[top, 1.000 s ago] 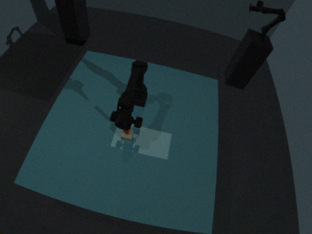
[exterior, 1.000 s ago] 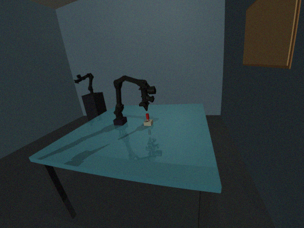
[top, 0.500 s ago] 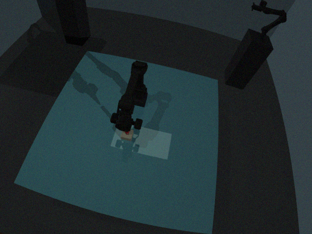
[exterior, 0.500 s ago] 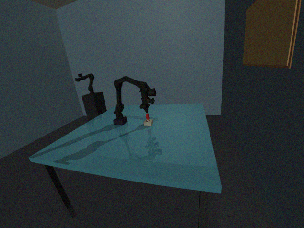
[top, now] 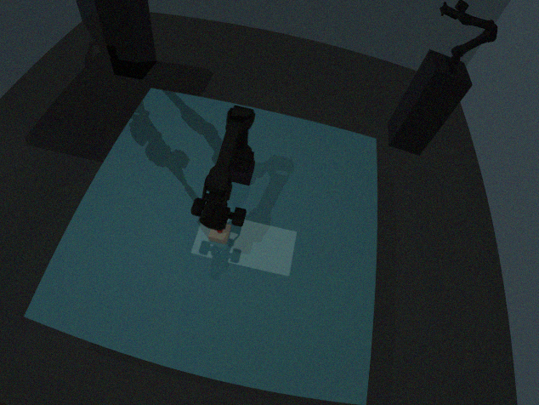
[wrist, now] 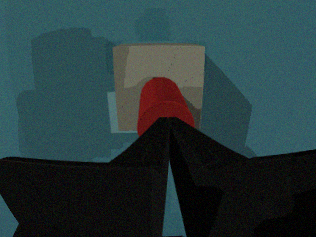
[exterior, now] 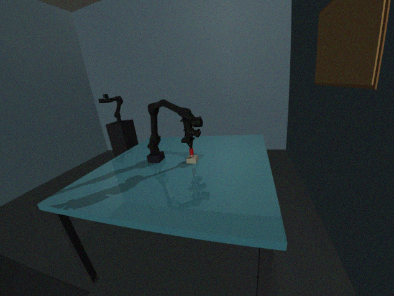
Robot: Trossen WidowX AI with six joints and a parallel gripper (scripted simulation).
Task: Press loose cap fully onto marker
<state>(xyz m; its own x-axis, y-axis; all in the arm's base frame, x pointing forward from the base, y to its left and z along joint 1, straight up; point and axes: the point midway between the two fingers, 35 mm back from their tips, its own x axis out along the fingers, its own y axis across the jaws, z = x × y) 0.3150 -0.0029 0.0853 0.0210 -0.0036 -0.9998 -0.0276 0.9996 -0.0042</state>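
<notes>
Now: gripper tip 20 mm above the red marker cap.
</notes>
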